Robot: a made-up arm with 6 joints.
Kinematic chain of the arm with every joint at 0, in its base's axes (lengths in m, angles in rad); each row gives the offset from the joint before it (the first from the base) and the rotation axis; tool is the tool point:
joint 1: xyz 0 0 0.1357 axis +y
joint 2: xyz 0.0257 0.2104 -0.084 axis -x
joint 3: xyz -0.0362 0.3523 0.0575 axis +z
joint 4: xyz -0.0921 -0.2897 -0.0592 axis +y
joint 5: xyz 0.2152 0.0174 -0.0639 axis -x
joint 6: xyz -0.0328 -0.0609 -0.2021 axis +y
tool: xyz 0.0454 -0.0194 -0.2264
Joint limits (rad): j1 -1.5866..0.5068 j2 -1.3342..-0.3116 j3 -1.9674..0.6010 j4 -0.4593..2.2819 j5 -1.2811..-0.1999 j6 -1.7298..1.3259
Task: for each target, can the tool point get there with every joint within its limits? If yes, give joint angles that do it. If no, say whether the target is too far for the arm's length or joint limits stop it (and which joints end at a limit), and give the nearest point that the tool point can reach.
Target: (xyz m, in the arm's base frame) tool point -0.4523 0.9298 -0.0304
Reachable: yes | joints -0.7187 -0.4009 -1.0731 1.6516 -0.3919 0.6522
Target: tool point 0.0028 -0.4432 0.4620
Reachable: no: joint limits stop it (at a limit: joint 1, joint 3, joint 4, joint 5) | nearest point -0.1554 -0.0478 0.2934 | short by 0.458 m
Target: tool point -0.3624 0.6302 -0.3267
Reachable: yes | joints -0.7922 -0.7293 -0.2198 1.4752 -0.4631 0.0348
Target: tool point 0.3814 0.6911 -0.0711
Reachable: yes | joints -1.3077 -0.5197 -0.2262 0.6809 -0.6523 -0.6481
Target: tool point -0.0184 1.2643 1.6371
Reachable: no: too far | nearest point -0.0098 0.7973 0.9345 | short by 0.844 m
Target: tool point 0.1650 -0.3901 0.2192
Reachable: no: joint limits stop it (at a limit: joint 1, joint 2, joint 3, joint 4, joint 5, joint 6) | nearest point 0.1130 -0.0664 -0.0045 | short by 0.397 m
